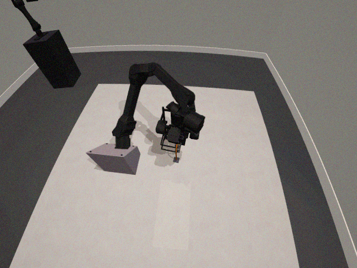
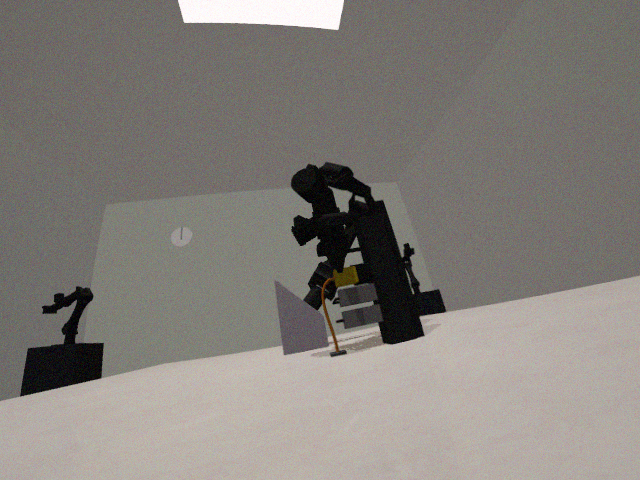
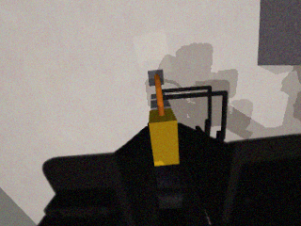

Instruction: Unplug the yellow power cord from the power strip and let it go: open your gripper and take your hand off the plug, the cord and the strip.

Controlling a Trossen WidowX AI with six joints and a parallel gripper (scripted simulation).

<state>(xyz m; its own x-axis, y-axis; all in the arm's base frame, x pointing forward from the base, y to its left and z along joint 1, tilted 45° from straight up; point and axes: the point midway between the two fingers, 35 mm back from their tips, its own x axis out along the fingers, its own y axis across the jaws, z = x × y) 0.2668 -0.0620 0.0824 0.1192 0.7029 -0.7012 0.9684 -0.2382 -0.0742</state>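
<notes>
Now: gripper tip 30 mm to the right of the yellow plug.
</notes>
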